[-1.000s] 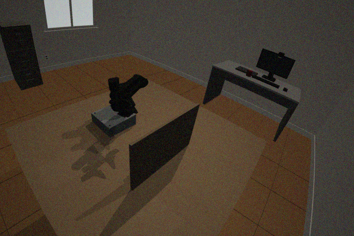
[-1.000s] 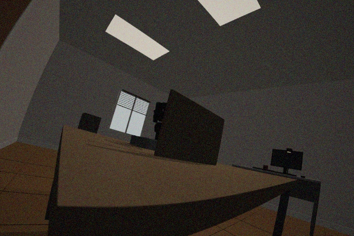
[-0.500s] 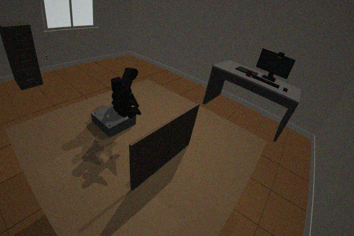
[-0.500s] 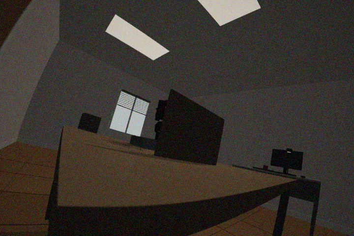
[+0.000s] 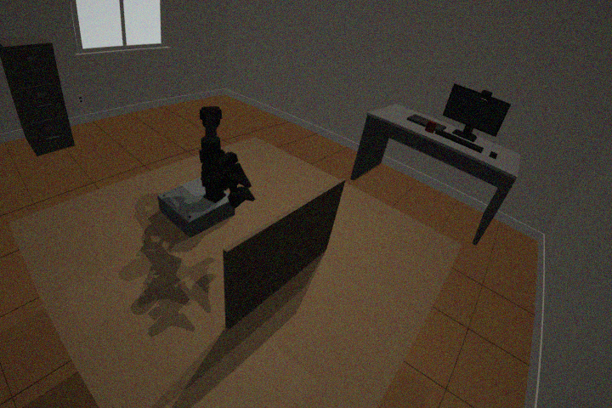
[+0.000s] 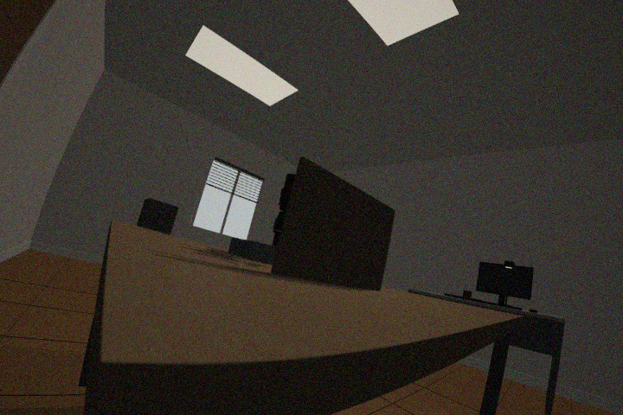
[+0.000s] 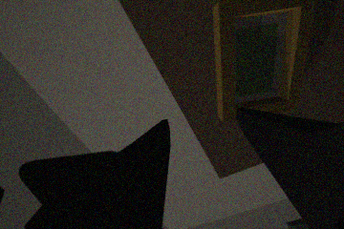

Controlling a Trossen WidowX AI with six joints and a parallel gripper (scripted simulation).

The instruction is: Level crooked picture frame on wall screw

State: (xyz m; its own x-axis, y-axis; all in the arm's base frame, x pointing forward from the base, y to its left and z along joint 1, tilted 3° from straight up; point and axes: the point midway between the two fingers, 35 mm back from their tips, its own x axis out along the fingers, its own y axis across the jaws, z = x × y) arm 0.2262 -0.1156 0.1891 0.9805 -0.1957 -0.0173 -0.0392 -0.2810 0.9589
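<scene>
The picture frame is 13 cm ahead of my gripper tip, 1 cm to the right of it and 11 cm below it. Round my gripper tip: wall panel (14 cm ahead, 2 cm to the right, 12 cm below).
</scene>
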